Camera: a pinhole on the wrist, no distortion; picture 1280 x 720 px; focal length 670.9 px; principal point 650.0 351.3 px. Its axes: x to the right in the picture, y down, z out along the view. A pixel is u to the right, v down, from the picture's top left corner.
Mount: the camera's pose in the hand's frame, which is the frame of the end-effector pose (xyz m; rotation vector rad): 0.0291 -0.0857 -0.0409 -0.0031 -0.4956 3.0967
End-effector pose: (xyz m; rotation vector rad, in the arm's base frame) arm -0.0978 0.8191 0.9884 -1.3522 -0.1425 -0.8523
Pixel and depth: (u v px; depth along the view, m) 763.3 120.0 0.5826
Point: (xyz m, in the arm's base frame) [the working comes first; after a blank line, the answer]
In the camera's frame: 0.0984 -0.2009 0.5826

0.0221 1.3652 1.1585
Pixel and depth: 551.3 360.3 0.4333
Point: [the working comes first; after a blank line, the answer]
In the camera's frame: -0.0637 0.0058 0.4333

-0.0336 1.1122 1.3140
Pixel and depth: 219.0 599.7 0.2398
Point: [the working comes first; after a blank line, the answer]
In the camera's frame: -0.1541 0.0888 0.2398

-0.0602 0.8849 1.3248
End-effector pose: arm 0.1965 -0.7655 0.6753 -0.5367 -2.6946 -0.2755
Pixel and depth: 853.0 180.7 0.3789
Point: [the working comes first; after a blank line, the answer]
In the camera's frame: 0.1146 -0.0963 0.3789

0.1118 -0.8046 0.3106
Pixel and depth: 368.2 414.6 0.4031
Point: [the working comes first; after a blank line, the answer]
In the camera's frame: -0.1693 0.0380 0.4031

-0.1796 -0.8406 0.4249
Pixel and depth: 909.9 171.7 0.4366
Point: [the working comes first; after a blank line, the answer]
In the camera's frame: 0.1691 -0.1169 0.4366

0.1393 -0.8050 0.2334
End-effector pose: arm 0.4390 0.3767 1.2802 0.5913 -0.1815 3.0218
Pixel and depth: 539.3 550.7 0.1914
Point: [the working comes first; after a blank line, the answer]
In the camera's frame: -0.0316 0.0569 0.1914

0.4451 0.5611 1.4370
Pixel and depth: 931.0 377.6 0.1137
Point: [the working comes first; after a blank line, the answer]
In the camera's frame: 0.0476 0.0045 0.1137

0.4907 0.4919 1.3465
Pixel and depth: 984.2 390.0 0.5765
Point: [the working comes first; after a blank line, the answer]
In the camera's frame: 0.2872 0.0333 0.5765

0.8871 0.5985 1.6689
